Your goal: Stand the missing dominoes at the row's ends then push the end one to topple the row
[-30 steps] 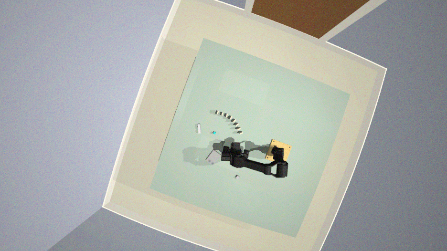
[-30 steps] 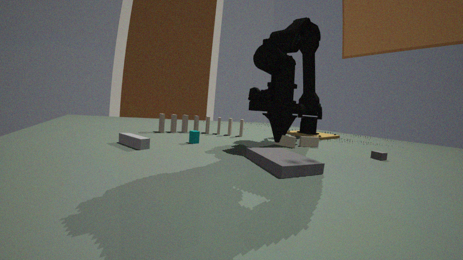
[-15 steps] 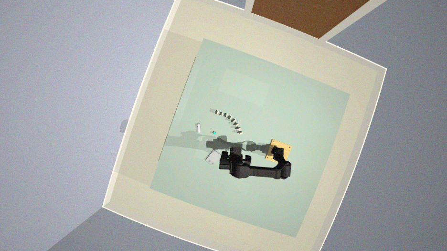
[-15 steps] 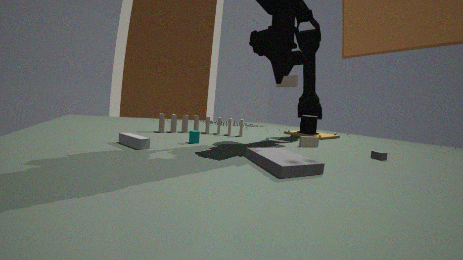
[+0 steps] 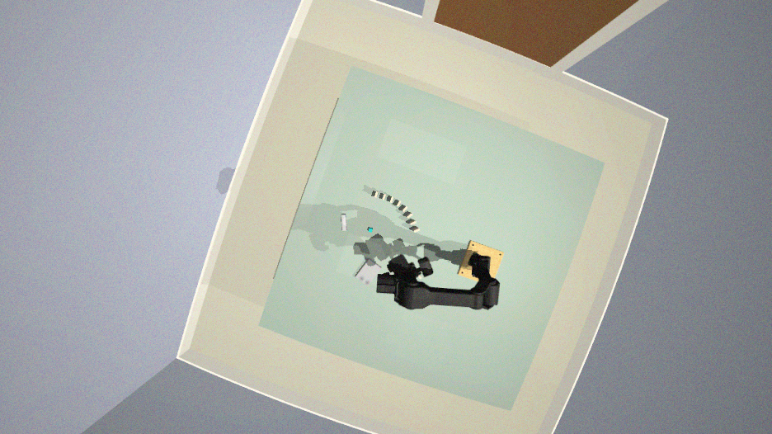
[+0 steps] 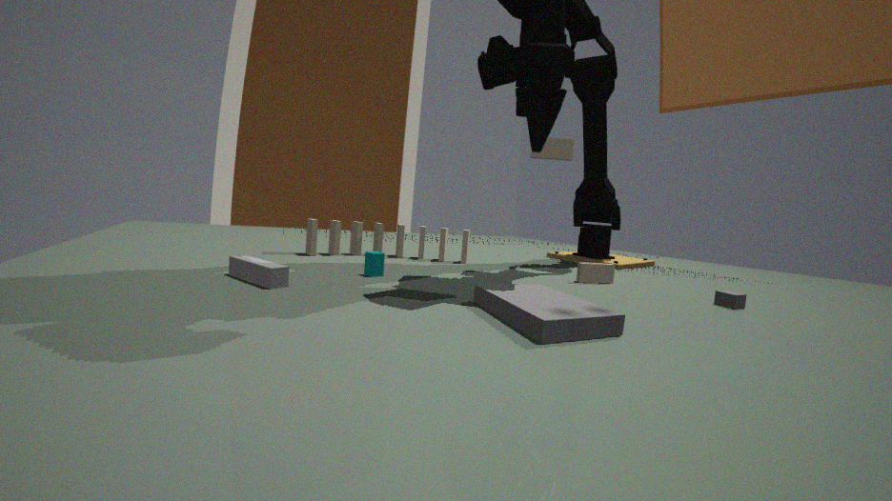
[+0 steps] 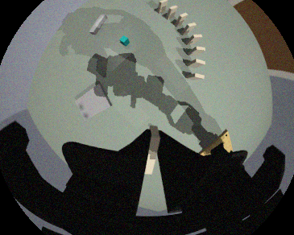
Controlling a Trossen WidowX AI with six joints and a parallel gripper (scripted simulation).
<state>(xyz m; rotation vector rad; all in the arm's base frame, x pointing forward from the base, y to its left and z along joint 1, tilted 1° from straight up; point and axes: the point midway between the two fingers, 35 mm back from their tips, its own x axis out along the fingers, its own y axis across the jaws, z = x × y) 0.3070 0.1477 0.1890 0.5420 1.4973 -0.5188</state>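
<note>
The teal cube lies 180 mm ahead of my gripper tip, 40 mm to the right of it and 150 mm below it. Also, from my gripper tip: flat grey slab: 100 mm ahead, 140 mm to the left, 150 mm below; grey bar: 300 mm ahead, 10 mm to the right, 150 mm below; small grey block: 150 mm behind, 180 mm to the left, 150 mm below.
</note>
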